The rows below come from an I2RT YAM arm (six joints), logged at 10 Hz.
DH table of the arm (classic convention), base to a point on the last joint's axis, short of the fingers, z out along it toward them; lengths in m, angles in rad. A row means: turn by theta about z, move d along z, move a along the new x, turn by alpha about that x. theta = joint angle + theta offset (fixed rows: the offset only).
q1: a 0.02  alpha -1.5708  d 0.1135  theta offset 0
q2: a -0.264  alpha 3.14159  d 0  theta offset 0
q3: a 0.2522  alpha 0  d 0  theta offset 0.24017
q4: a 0.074  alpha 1.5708  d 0  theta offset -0.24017
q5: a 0  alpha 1.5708  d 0  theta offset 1.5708
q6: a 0  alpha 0  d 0.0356  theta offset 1.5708
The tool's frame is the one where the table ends.
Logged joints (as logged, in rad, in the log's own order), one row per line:
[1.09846 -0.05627 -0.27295 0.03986 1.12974 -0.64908]
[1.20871 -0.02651 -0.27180 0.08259 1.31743 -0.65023]
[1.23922 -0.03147 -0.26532 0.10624 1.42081 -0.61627]
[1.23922 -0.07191 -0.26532 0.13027 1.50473 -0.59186]
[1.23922 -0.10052 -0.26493 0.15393 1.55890 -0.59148]
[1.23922 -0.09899 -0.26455 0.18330 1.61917 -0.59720]
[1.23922 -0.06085 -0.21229 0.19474 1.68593 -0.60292]
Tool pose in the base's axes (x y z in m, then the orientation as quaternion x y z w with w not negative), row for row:
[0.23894 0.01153 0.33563 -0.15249 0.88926 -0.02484 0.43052]
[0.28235 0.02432 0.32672 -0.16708 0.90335 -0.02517 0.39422]
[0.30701 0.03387 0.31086 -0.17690 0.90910 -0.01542 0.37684]
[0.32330 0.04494 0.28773 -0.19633 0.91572 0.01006 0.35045]
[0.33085 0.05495 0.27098 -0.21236 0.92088 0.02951 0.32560]
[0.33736 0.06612 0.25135 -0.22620 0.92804 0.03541 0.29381]
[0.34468 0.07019 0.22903 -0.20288 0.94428 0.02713 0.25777]
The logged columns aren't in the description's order. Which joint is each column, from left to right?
Columns, left to right: q3, q5, q6, q1, q2, q4.
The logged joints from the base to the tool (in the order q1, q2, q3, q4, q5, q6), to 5 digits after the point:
[0.03986 1.12974 1.09846 -0.64908 -0.05627 -0.27295]
[0.08259 1.31743 1.20871 -0.65023 -0.02651 -0.27180]
[0.10624 1.42081 1.23922 -0.61627 -0.03147 -0.26532]
[0.13027 1.50473 1.23922 -0.59186 -0.07191 -0.26532]
[0.15393 1.55890 1.23922 -0.59148 -0.10052 -0.26493]
[0.18330 1.61917 1.23922 -0.59720 -0.09899 -0.26455]
[0.19474 1.68593 1.23922 -0.60292 -0.06085 -0.21229]

